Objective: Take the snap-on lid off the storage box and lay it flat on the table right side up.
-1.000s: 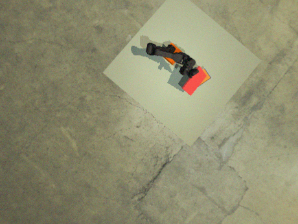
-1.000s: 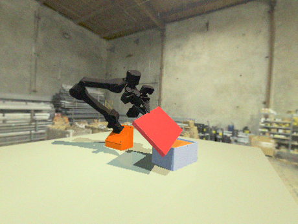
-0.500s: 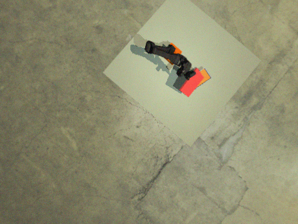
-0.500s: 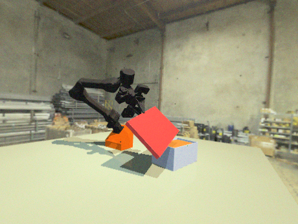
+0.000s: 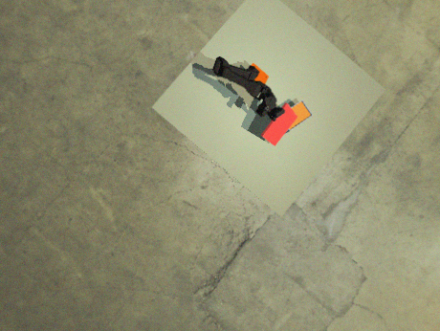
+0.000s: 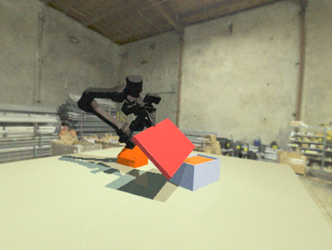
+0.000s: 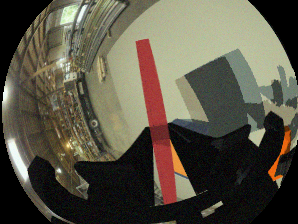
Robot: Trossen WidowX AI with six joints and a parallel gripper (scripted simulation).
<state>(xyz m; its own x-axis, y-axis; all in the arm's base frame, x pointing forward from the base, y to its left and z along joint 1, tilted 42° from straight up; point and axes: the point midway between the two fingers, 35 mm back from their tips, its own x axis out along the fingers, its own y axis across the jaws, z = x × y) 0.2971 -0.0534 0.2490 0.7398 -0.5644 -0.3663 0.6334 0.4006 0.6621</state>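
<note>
My gripper tip is 60 mm short of the red lid, 20 mm to the right of it and 50 mm above it. Round my gripper tip: storage box: 100 mm ahead, 190 mm to the left, 180 mm below.
</note>
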